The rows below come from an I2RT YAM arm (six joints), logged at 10 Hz.
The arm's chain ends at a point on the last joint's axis. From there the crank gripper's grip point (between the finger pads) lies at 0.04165 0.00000 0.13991 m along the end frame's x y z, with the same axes.
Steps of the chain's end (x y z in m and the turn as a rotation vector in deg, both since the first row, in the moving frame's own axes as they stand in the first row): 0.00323 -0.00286 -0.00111 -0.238 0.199 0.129; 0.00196 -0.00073 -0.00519 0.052 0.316 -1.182; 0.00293 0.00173 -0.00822 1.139 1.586 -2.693; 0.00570 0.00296 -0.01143 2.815 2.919 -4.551; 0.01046 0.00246 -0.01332 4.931 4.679 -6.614; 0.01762 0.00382 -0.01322 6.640 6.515 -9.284; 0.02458 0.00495 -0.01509 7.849 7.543 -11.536
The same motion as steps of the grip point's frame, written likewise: 0.00371 -0.00218 -0.00126 -0.238 0.199 0.129; 0.00272 -0.00172 -0.00542 0.052 0.316 -1.182; 0.00667 -0.00309 -0.00947 1.139 1.586 -2.693; 0.01236 -0.00743 -0.01398 2.815 2.919 -4.551; 0.02072 -0.01482 -0.01789 4.931 4.679 -6.614; 0.03127 -0.01995 -0.02014 6.640 6.515 -9.284; 0.03965 -0.02372 -0.02358 7.849 7.543 -11.536
